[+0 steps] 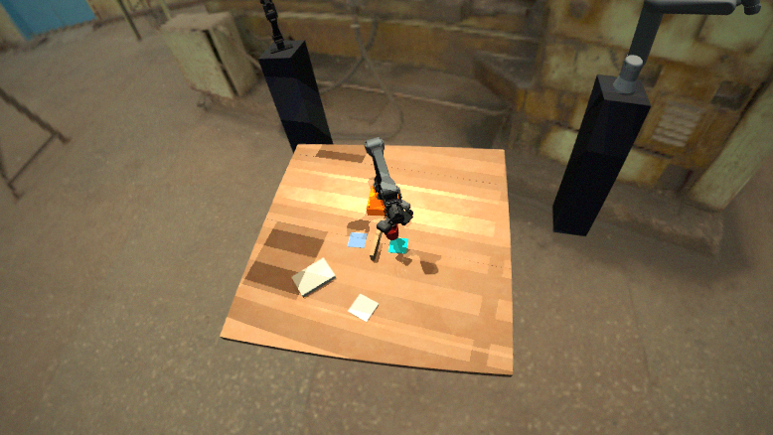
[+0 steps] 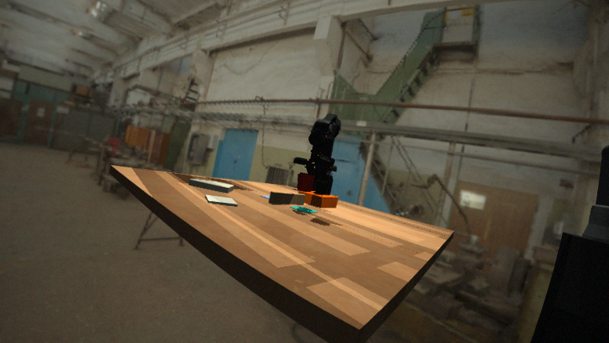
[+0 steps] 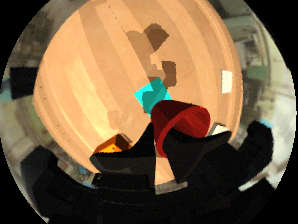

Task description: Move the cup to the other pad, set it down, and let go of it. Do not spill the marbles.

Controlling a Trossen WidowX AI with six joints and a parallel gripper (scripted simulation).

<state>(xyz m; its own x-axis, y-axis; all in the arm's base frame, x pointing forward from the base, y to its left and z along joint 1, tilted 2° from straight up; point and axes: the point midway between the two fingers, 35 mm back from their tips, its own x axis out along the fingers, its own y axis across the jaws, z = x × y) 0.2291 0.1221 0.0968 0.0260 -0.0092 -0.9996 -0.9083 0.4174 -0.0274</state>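
My gripper tip is 30 mm short of the turquoise pad, 10 mm to the right of it and 120 mm above it. Also, from my gripper tip: red cup 30 mm ahead, 20 mm to the right; then light blue pad 30 mm ahead, 200 mm to the right, 120 mm below; then white square 380 mm ahead, 70 mm to the right, 110 mm below.
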